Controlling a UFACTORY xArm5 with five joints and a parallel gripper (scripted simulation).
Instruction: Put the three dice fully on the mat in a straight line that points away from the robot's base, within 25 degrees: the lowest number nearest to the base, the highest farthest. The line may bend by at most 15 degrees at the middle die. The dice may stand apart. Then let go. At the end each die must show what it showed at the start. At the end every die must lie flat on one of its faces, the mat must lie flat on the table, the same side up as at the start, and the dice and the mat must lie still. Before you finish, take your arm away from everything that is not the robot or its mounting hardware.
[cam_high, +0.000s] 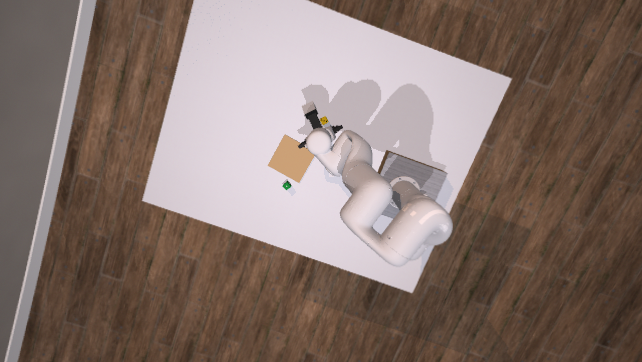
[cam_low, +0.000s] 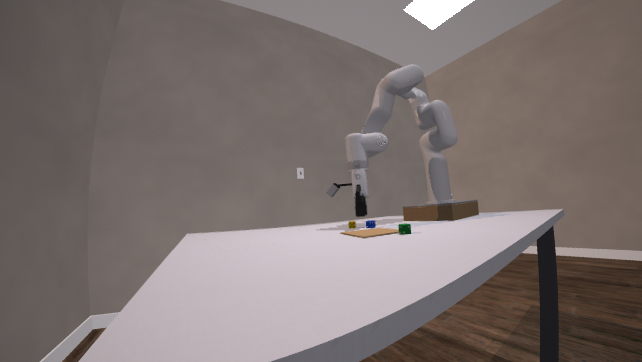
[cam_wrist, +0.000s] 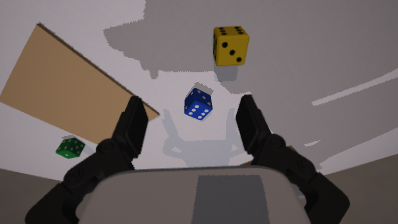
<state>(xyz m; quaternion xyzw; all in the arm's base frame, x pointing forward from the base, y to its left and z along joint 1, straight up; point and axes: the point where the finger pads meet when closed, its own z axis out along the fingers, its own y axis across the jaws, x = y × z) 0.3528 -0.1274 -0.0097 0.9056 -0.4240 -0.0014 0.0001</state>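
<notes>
My hand is 20 mm past the blue die, 20 mm to the right of it and 40 mm above it. From my hand the other things lie so: tan mat (80 mm ahead, 120 mm to the left, 50 mm below); then yellow die (50 mm to the right, 40 mm below); then green die (80 mm ahead, 230 mm to the left, 40 mm below).
</notes>
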